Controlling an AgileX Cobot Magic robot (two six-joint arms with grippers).
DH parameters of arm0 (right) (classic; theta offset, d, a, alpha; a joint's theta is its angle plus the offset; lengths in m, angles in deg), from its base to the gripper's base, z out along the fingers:
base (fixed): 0 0 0 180
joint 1: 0 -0.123 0 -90
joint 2: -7.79 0 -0.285 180
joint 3: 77.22 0 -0.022 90
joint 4: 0 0.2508 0 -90
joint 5: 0 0 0.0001 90
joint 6: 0 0.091 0 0
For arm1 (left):
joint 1: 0 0.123 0 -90
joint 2: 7.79 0 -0.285 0
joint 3: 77.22 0 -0.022 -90
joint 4: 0 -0.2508 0 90
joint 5: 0 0 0.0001 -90
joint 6: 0 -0.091 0 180
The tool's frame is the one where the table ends.
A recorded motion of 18 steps. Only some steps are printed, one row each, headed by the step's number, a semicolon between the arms.
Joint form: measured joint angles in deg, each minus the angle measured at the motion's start. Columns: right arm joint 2, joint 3, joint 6, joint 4, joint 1, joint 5; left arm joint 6, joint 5, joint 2, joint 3, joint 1, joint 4.
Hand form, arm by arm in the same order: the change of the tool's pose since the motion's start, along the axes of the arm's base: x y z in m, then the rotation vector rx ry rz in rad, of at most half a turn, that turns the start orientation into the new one. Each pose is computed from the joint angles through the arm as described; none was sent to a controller.
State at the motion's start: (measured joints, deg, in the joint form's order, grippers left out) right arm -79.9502 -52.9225 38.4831 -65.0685 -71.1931 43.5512; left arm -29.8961 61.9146 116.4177 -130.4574 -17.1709 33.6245
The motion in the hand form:
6: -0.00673 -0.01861 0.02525 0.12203 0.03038 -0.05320; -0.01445 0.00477 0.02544 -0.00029 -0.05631 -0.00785
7: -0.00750 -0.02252 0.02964 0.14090 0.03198 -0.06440; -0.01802 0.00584 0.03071 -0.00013 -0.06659 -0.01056
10: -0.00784 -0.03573 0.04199 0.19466 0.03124 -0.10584; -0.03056 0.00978 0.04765 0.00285 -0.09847 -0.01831
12: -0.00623 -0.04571 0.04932 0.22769 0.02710 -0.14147; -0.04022 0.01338 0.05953 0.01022 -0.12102 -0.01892
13: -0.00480 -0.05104 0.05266 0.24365 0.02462 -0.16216; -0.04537 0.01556 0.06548 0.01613 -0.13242 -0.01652
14: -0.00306 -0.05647 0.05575 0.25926 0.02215 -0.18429; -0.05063 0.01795 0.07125 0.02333 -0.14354 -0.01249
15: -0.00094 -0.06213 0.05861 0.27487 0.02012 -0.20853; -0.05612 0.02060 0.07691 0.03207 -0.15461 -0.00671
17: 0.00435 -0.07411 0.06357 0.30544 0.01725 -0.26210; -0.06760 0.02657 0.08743 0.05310 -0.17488 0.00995
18: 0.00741 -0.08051 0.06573 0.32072 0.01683 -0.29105; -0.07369 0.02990 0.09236 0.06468 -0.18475 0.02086
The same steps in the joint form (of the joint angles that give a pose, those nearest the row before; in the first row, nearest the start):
6: 5.73 -0.40 0.93 4.00 0.04 1.44; 0.00 1.38 -2.21 -2.03 0.00 -0.71
7: 6.74 -0.47 1.11 4.45 0.12 1.86; 0.00 1.78 -2.73 -2.41 0.00 -0.82
10: 9.69 -0.59 1.81 5.36 0.88 3.16; 0.08 3.19 -4.50 -3.56 0.00 -1.30
12: 11.54 -0.62 2.35 5.69 1.92 4.01; 0.32 4.26 -5.89 -4.31 0.00 -2.07
13: 12.41 -0.63 2.63 5.84 2.64 4.40; 0.52 4.79 -6.65 -4.63 0.00 -2.67
14: 13.23 -0.63 2.90 5.99 3.49 4.74; 0.76 5.31 -7.46 -4.88 0.00 -3.38
15: 14.01 -0.64 3.17 6.19 4.49 5.03; 1.03 5.81 -8.34 -5.03 0.00 -4.21
17: 15.45 -0.65 3.59 6.76 7.01 5.39; 1.64 6.71 -10.34 -4.89 0.00 -6.19
18: 16.14 -0.65 3.70 7.19 8.53 5.44; 1.96 7.03 -11.50 -4.53 0.00 -7.30

